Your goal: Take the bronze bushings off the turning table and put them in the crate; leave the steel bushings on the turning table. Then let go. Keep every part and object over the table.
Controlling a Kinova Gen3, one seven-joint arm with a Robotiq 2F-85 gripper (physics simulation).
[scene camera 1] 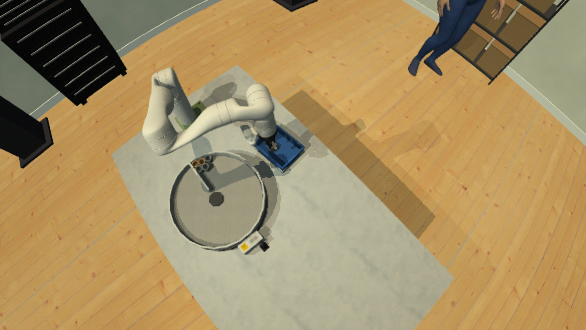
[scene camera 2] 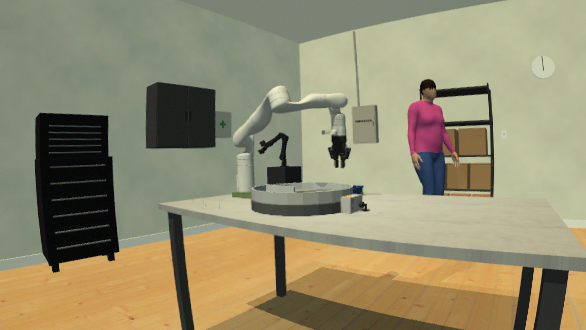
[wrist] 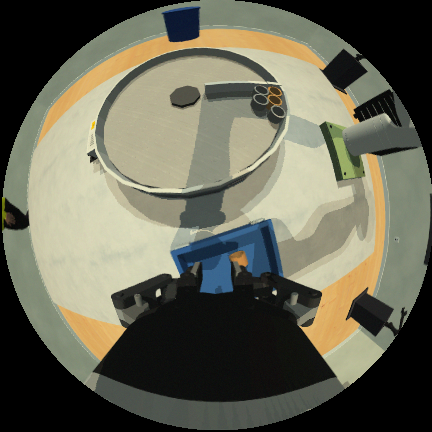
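Where they show: gripper, fingertip midpoint: [scene camera 1: 270, 145] [scene camera 2: 339, 167] [wrist: 216, 269]; arm's base at its link origin: [scene camera 1: 187, 118] [scene camera 2: 246, 191] [wrist: 349, 141].
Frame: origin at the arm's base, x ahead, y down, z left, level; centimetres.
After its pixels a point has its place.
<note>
My gripper [scene camera 1: 273, 145] {z 20.2, x 46.4, y -12.1 cm} [scene camera 2: 339, 164] {z 20.2, x 46.4, y -12.1 cm} [wrist: 216, 269] {z 20.2, x 46.4, y -12.1 cm} is partly open and empty, pointing down high above the blue crate [scene camera 1: 291, 151] {z 29.7, x 48.5, y 2.3 cm} [scene camera 2: 357, 189] {z 26.5, x 52.9, y -1.0 cm} [wrist: 276, 254] {z 24.2, x 35.2, y -2.3 cm}. One bronze bushing [wrist: 240, 258] {z 23.9, x 41.9, y -0.8 cm} lies in the crate, partly behind the right finger in the wrist view. The round turning table [scene camera 1: 235, 215] {z -7.9, x 57.9, y -2.5 cm} [scene camera 2: 300, 200] {z -27.3, x 59.8, y -2.8 cm} [wrist: 150, 135] {z -2.2, x 54.6, y -2.5 cm} holds a cluster of bushings at its rim, beside the guide bar. Two are bronze, one bronze bushing [scene camera 1: 201, 162] [wrist: 274, 91] beside the other bronze bushing [scene camera 1: 195, 164] [wrist: 274, 102]. Three are steel: a steel bushing [wrist: 261, 91] {z -9.9, x 30.7, y -3.3 cm}, a second steel bushing [wrist: 260, 102] {z -6.8, x 31.8, y -2.6 cm} and a third steel bushing [wrist: 277, 113] {z -3.6, x 28.9, y -2.9 cm}.
The guide bar [scene camera 1: 202, 177] {z -10.0, x 34.8, y -2.5 cm} [wrist: 230, 91] {z -10.3, x 37.5, y -2.6 cm} runs from near the dark hub [scene camera 1: 216, 199] {z -10.4, x 47.6, y -3.3 cm} [wrist: 185, 96] {z -9.7, x 46.9, y -3.3 cm} to the rim. A control box [scene camera 1: 251, 243] {z -9.7, x 71.2, y -3.0 cm} [scene camera 2: 351, 203] {z -13.9, x 72.7, y -0.8 cm} is at the turning table's side. The arm's green base plate [wrist: 344, 152] {z 4.1, x 6.2, y -0.2 cm} stands on the table [scene camera 1: 340, 240] {z 19.4, x 93.2, y 2.7 cm}. A person [scene camera 2: 427, 125] stands beyond it.
</note>
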